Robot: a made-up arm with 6 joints.
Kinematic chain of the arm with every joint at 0, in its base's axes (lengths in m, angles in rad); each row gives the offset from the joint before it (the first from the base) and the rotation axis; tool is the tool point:
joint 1: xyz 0 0 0.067 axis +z
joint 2: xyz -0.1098 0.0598 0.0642 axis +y
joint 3: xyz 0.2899 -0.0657 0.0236 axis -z
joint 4: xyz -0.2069 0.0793 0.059 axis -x
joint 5: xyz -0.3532 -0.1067 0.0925 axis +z
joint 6: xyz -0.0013 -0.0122 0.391 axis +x
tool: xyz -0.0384 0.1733 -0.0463
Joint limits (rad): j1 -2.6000..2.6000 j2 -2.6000..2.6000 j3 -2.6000..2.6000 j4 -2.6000..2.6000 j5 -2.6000..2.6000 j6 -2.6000..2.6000
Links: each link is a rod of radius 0.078 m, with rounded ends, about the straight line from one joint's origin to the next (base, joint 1, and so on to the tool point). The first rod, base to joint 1, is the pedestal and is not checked.
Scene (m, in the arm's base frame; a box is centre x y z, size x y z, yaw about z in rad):
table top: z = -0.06
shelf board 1: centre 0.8 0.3 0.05 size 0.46 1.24 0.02 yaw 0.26
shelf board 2: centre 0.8 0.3 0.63 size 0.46 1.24 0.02 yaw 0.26
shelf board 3: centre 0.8 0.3 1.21 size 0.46 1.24 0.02 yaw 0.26
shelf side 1: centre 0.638 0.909 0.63 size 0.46 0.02 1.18 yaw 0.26
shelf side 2: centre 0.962 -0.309 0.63 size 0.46 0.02 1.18 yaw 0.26
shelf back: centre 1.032 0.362 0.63 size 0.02 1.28 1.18 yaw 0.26
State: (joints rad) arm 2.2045 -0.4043 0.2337 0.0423 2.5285 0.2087
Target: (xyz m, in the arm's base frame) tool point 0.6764 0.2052 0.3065
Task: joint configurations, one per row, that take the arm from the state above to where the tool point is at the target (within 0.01 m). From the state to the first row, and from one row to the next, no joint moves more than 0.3 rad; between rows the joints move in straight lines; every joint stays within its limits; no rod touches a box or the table.
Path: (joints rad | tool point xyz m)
1: 2.4022 -0.4709 0.0071 -0.2558 2.5590 0.1848 | 0.6585 -0.1944 0.3994
2: 2.6000 -0.5375 -0.2196 -0.5540 2.5896 0.1608 | 0.6764 0.2052 0.3065

